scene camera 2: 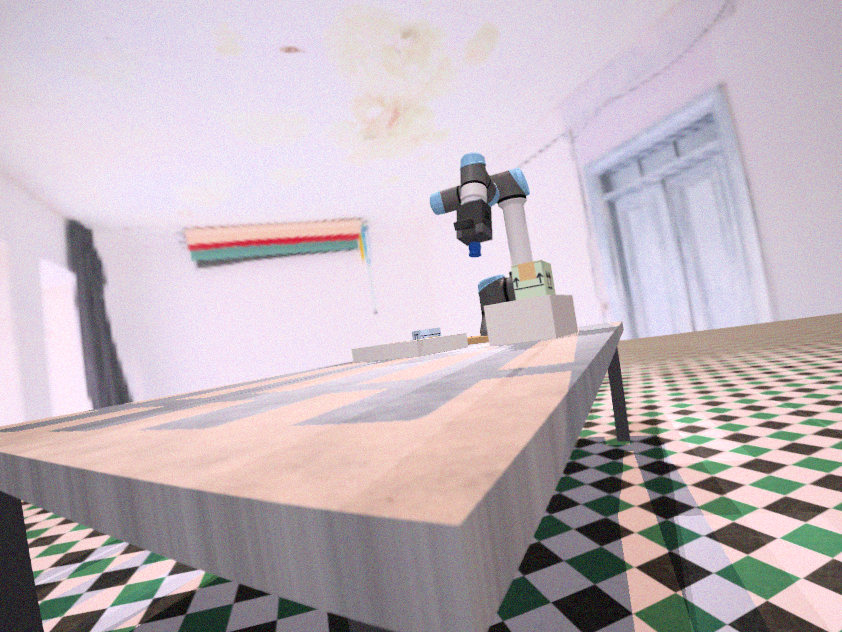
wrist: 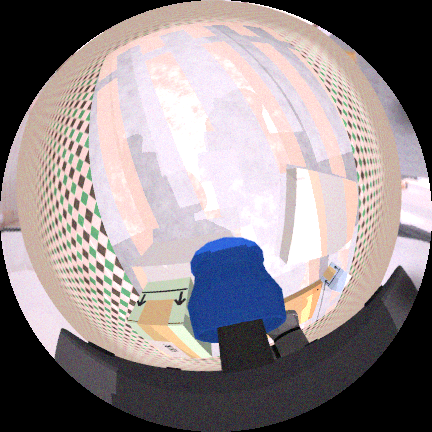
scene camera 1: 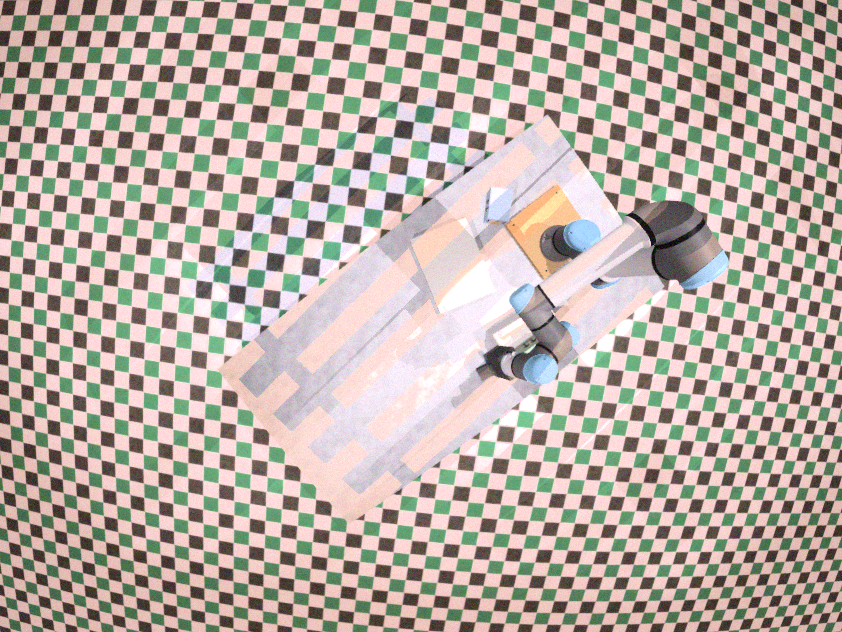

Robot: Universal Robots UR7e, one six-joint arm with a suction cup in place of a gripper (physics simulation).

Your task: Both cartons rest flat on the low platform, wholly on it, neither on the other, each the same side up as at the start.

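Places are measured from the arm's base along level axes (x ahead, y left, z up), in centimetres.
Pixels of known places: hand, its tool point: (scene camera 2: 475, 255) (wrist: 227, 267); arm's base, origin of its link: (scene camera 1: 556, 243).
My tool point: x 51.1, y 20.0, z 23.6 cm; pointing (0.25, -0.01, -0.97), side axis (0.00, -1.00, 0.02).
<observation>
For each thing: its top centre in the pictures, then the offset to it from my tool point.
- low platform, centre of its top: (wrist: 333, 217) (scene camera 2: 407, 341) (scene camera 1: 453, 265) dx -8.4, dy -33.9, dz -21.2 cm
- green carton, centre of its top: (wrist: 172, 345) (scene camera 2: 531, 264) (scene camera 1: 541, 355) dx -17.2, dy +9.6, dz -3.7 cm
- taller block, centre of its top: (wrist: 198, 310) (scene camera 2: 530, 300) (scene camera 1: 532, 339) dx -19.9, dy +6.5, dz -14.0 cm
- small light-blue carton, centre of its top: (scene camera 2: 425, 329) (scene camera 1: 500, 203) (wrist: 341, 282) dx -36.2, dy -45.4, dz -17.7 cm
The low platform (scene camera 1: 448, 261) (scene camera 2: 387, 351) (wrist: 300, 215) is a pale flat slab on the table. The green carton (scene camera 2: 532, 280) (wrist: 165, 305) stands on a taller block (scene camera 2: 520, 323), with its printed arrows pointing up in scene camera 2; the arm mostly hides it in scene camera 1. The small light-blue carton (scene camera 1: 499, 204) (scene camera 2: 426, 334) (wrist: 337, 277) lies on the table just beyond the platform's edge, apart from it. My gripper (scene camera 2: 474, 255) (wrist: 227, 245), a blue suction cup, is open with nothing on it, high above the table and beside the green carton; the cup is hidden in scene camera 1.
An orange base plate (scene camera 1: 540, 214) (wrist: 302, 300) lies under the robot's base, near the blue carton. The arm (scene camera 1: 591, 265) (scene camera 2: 515, 227) reaches over the table, past the taller block. The table's long edge (scene camera 1: 435, 469) runs near that block.
</observation>
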